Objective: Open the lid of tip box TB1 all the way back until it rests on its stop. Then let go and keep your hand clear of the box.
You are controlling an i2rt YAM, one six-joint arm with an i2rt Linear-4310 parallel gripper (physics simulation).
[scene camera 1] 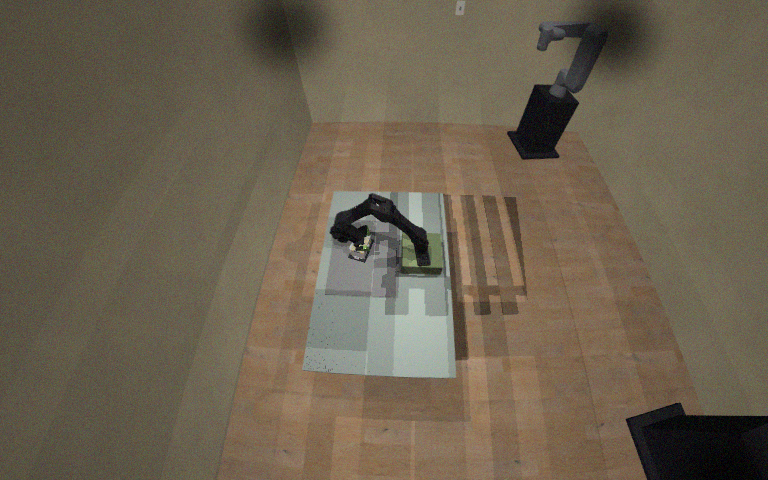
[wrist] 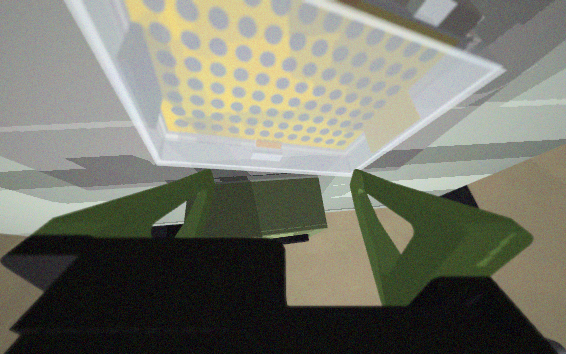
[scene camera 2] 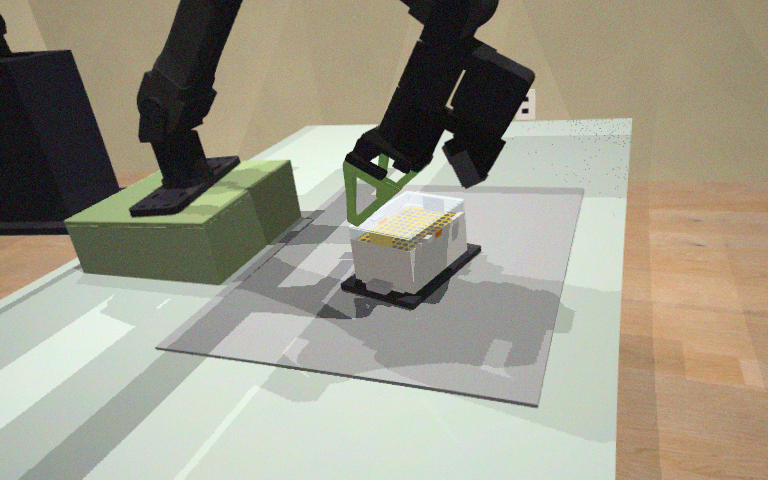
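Seen in the pictures: gripper, fingertip midpoint: (scene camera 1: 369, 243) (wrist: 282, 177) (scene camera 2: 367, 211); arm's base, link origin: (scene camera 1: 421, 249) (scene camera 2: 191, 186).
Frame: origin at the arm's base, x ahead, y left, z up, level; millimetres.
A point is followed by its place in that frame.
Note:
Tip box TB1 (scene camera 1: 357, 253) @(x 352, y -34, z -17 mm) (scene camera 2: 380, 264) @(x 307, y -147, z -48 mm) is a whitish box with a yellow, holed tip rack (wrist: 263, 80) inside, standing on a thin black base. Its clear lid (scene camera 2: 434, 201) @(x 361, y -61, z -7 mm) (wrist: 260, 168) @(x 301, y -71, z -7 mm) lies down over the rack and looks closed. My gripper (scene camera 2: 376, 204) @(x 281, y -82, z -9 mm) (wrist: 282, 177) @(x 281, y -82, z -9 mm) is open, with green fingers spread and nothing held between them. The fingertips are close to the lid's edge on the side facing the green block, near its two corners. Whether they touch the lid cannot be told. The far finger is partly hidden in the second scene view.
The box's black base (scene camera 2: 413, 301) @(x 349, y -180, z -77 mm) sits on a grey mat (scene camera 1: 356, 283) @(x 373, y 123, z -84 mm) (scene camera 2: 481, 373) @(x 429, y -288, z -84 mm) on a pale table (scene camera 1: 413, 345) @(x 110, y 489, z -87 mm) (scene camera 2: 113, 441) @(x 123, y -393, z -88 mm). My arm stands on a green block (scene camera 1: 405, 266) @(x 100, y 93, z 3 mm) (scene camera 2: 147, 254) @(x -12, y -115, z -50 mm). Another arm on a dark pedestal (scene camera 1: 544, 121) stands beyond the table.

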